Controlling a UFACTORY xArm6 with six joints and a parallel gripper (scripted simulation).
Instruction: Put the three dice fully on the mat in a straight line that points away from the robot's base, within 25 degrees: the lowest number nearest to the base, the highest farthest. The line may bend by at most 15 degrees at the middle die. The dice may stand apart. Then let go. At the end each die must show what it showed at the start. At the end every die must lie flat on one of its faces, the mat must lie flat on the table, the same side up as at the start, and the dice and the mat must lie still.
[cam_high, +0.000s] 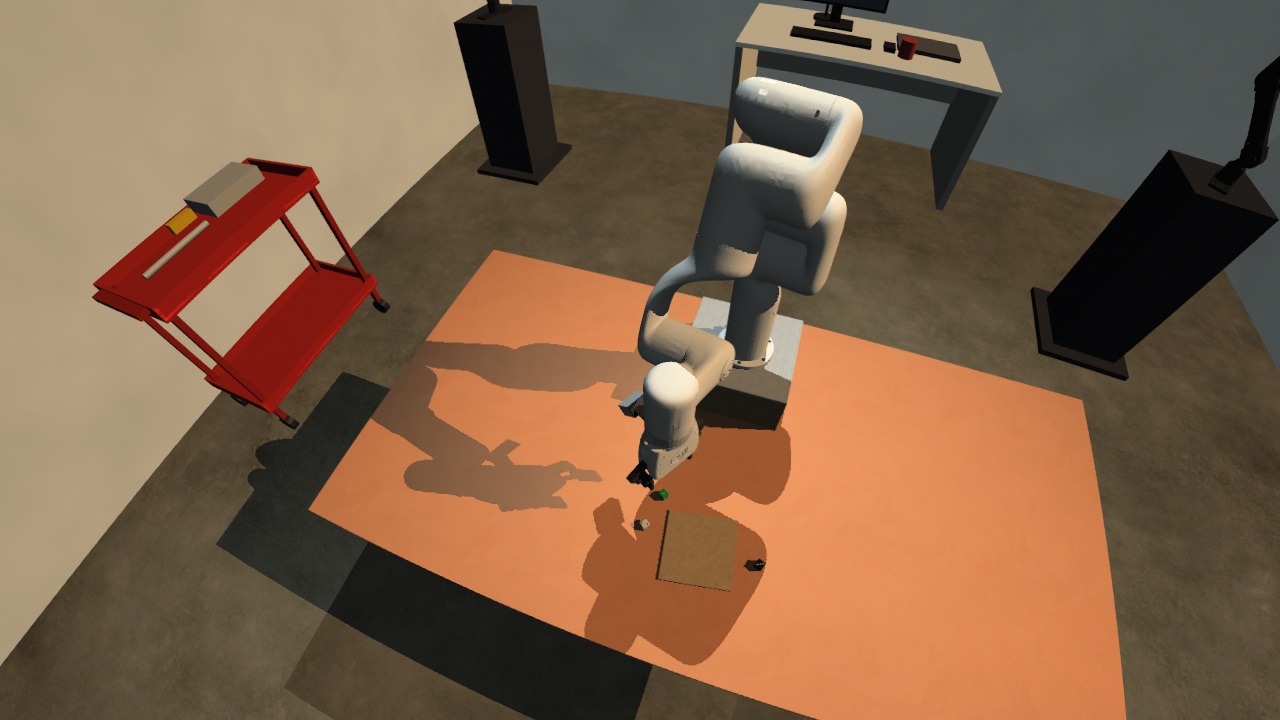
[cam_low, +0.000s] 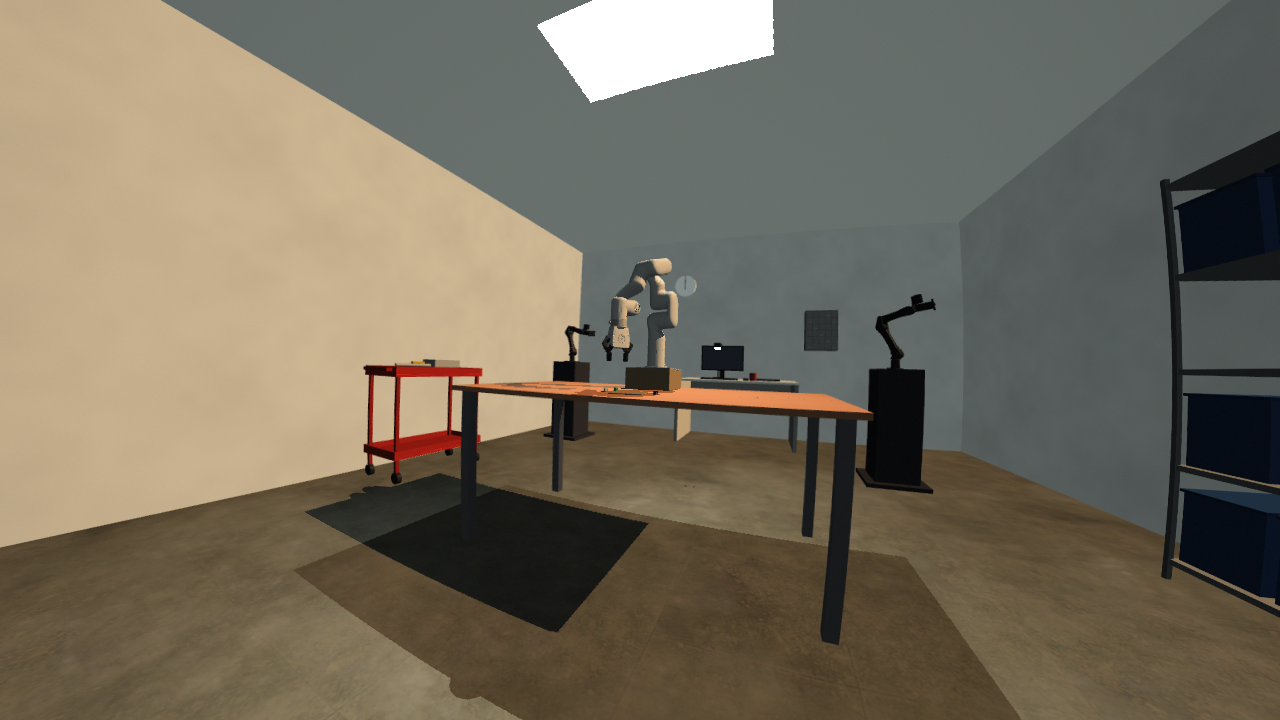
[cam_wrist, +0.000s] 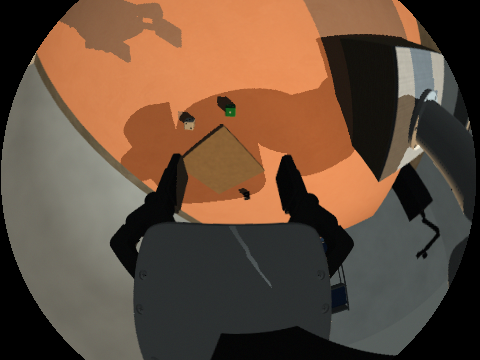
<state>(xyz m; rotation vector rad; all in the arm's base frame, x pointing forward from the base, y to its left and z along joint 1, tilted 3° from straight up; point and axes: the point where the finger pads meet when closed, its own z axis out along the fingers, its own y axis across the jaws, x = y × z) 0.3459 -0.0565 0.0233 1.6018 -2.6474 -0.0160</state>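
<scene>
My gripper is now 14 cm above the green die. Round my hand: black die (7 cm ahead, 22 cm to the left, 14 cm below); white die (8 cm ahead, 1 cm to the right, 14 cm below); tan mat (8 cm ahead, 10 cm to the left, 15 cm below).
</scene>
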